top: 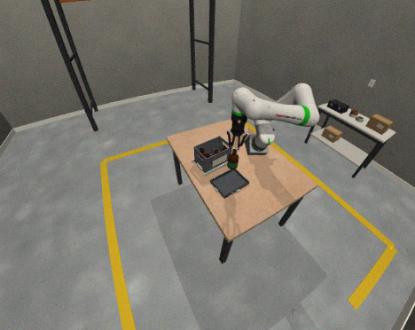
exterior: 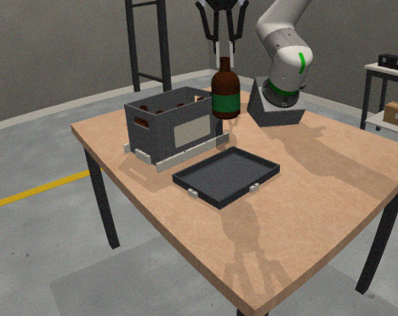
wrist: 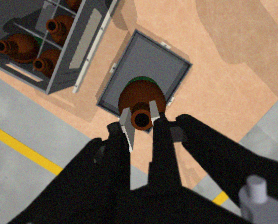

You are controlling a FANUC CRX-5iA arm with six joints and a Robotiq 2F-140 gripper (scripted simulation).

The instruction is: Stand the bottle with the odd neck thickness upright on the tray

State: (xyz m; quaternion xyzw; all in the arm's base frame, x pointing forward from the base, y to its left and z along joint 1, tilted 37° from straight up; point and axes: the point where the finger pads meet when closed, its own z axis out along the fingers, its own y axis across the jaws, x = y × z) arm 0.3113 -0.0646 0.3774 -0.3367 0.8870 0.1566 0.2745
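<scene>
My hand is 9 cm above the bottle. From my hand the other things lie so: dark tray (34 cm below); dark grey crate (2 cm behind, 27 cm to the right, 27 cm below).
</scene>
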